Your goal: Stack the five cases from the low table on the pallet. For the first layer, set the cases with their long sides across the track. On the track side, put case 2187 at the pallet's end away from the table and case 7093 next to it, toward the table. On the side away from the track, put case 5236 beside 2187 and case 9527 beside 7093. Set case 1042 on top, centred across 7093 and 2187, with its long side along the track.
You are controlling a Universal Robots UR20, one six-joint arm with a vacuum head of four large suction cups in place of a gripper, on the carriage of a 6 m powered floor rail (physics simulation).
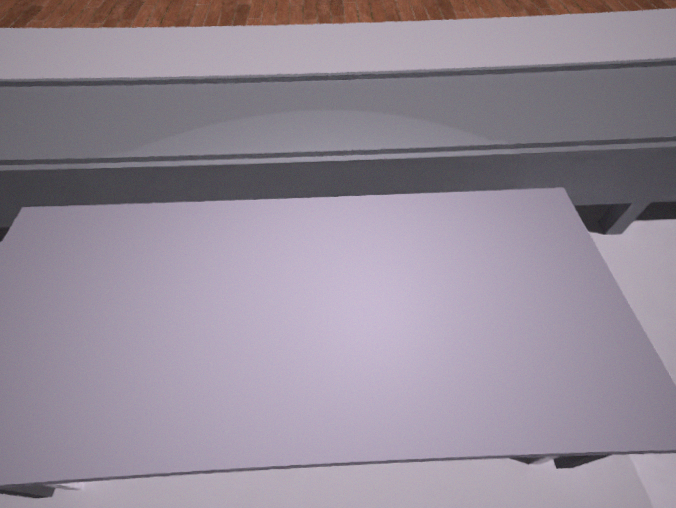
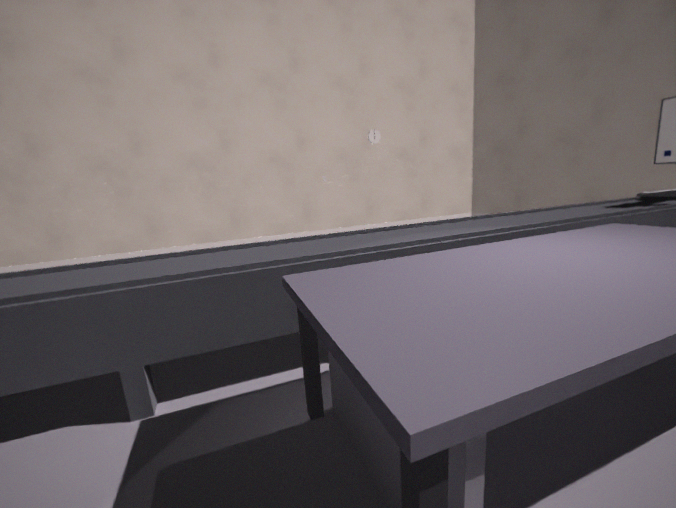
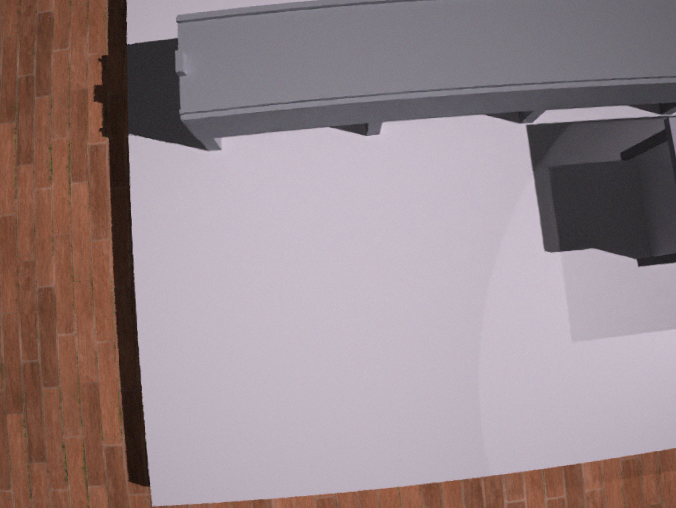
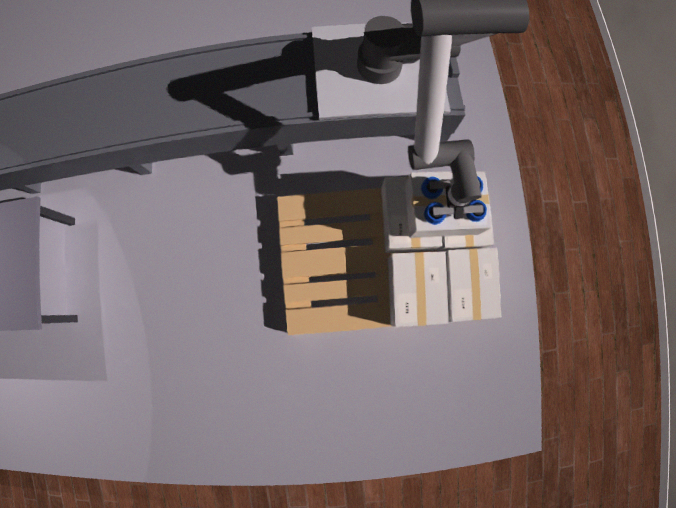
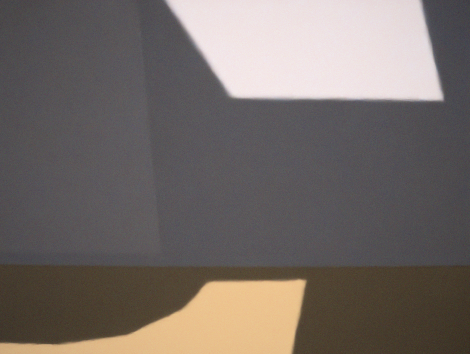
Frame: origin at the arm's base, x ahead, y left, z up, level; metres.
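Where they show: hand, tool point: (image 5: 230, 266); arm's base, link origin: (image 4: 379, 65).
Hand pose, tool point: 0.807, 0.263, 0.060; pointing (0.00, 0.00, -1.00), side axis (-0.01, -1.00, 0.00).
Each offset is from my tool point to the top centre of the thing, as dx, dy, dz. Level surfaces: height alone.
My suction head (image 4: 456, 199) is shut on case 1042 @[-0.001, -0.006, +0.022] (image 4: 456, 226) (image 5: 300, 175), a white case with tan tape. It holds it level over the track-side pair, long side along the track. Whether its underside touches them cannot be told. Under it are 7093 @[-0.012, -0.152, -0.262] (image 4: 397, 202), partly shaded, and 2187 @[+0.007, +0.147, -0.262] (image 4: 483, 239), mostly hidden. On the side away from the track, 9527 @[+0.402, -0.158, -0.262] (image 4: 407, 278) lies beside 7093 and 5236 @[+0.408, +0.151, -0.262] (image 4: 461, 278) beside 2187. I name the cases by place; their numbers are too small to read. They stand at the far end of the wooden pallet (image 4: 314, 264).
The low table @[dz -0.100] (image 1: 338, 327) (image 2: 491, 327) (image 4: 19, 262) stands beside the grey rail (image 1: 338, 125) (image 2: 163, 316) (image 3: 409, 54) (image 4: 218, 114). The arm's white carriage plate (image 4: 349, 101) is at the rail's end near the pallet. The arm reaches across from there.
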